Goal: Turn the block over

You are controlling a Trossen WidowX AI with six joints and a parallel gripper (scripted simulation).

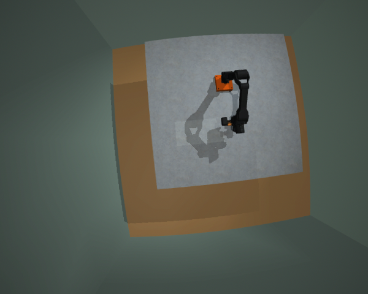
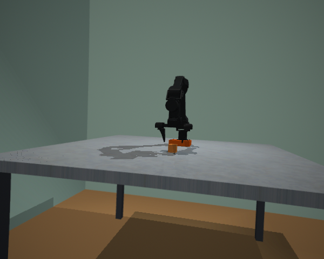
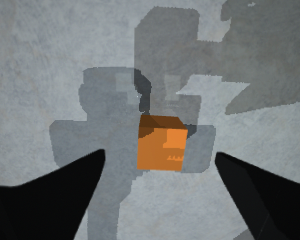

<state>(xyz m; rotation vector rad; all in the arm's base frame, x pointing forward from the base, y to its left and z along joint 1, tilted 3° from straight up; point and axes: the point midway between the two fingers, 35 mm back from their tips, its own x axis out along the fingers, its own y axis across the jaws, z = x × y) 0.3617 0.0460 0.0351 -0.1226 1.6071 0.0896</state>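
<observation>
The orange block is 1 cm behind my gripper tip and 3 cm below it.
</observation>
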